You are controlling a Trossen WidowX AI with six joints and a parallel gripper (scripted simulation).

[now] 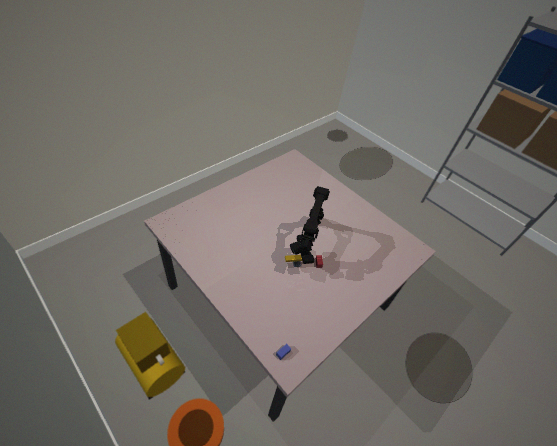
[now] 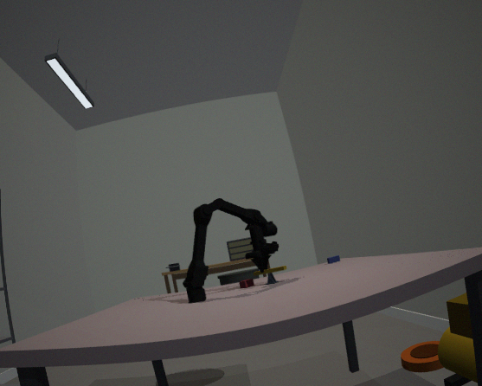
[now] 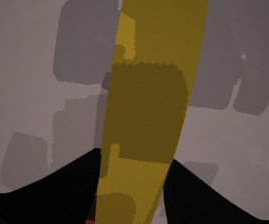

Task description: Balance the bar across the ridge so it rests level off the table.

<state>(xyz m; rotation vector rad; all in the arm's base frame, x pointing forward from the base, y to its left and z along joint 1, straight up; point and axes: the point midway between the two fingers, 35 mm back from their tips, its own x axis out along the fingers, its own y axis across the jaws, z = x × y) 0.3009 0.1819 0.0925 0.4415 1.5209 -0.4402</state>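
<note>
My gripper tip is 20 mm short of the yellow bar and 10 mm to the left of it. Round my gripper tip: small red block (80 mm behind, 60 mm to the left, 40 mm below); blue block (440 mm ahead, 320 mm to the left, 40 mm below).
</note>
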